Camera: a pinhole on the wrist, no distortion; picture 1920 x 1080 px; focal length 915.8 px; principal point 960.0 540.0 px. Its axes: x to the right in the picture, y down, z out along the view. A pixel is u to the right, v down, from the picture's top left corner.
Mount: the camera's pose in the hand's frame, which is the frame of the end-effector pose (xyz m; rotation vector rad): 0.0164 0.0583 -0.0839 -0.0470 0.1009 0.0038
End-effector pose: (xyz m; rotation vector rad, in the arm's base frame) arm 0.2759 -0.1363 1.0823 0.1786 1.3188 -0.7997
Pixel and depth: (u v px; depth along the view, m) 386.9 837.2 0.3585
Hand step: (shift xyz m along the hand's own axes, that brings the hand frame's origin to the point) -0.1715 0.1911 0.2896
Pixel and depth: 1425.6 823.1 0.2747
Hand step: 0.1825 0.1563 0.1711
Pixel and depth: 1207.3 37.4 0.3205
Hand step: 0.1358 -0.1022 0.2341
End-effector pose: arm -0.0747 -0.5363 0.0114 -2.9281 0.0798 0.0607
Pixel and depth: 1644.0 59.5 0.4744
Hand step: 0.4182 -0.1675 0.3635
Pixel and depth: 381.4 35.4 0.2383
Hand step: -0.1086 -0.0618 0.1742
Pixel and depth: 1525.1 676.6 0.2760
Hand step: 0.2134 0.1127 0.1713
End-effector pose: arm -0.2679 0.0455 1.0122 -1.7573 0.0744 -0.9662
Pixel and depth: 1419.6 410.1 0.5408
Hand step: 0.3413 0.0075 0.4298
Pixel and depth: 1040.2 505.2 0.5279
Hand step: 0.1156 0.0632 0.4370
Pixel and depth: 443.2 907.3 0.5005
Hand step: -0.2155 0.2820 0.4326
